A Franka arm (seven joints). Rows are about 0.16 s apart.
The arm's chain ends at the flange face. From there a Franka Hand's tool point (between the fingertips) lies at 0.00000 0.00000 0.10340 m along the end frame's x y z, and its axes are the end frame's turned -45 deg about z.
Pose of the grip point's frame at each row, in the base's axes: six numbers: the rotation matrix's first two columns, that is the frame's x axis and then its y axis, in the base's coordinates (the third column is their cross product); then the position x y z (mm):
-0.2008 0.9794 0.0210 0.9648 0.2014 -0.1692 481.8 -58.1 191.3
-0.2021 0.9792 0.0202 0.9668 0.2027 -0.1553 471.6 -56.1 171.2
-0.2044 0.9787 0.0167 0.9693 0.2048 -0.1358 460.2 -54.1 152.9
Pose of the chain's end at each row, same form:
0.5402 0.8350 -0.1048 0.8242 -0.5501 -0.1345 499.4 -56.7 293.2
0.5407 0.8357 -0.0955 0.8265 -0.5491 -0.1241 487.7 -54.9 273.3
0.5409 0.8369 -0.0842 0.8299 -0.5472 -0.1078 474.3 -52.9 255.3

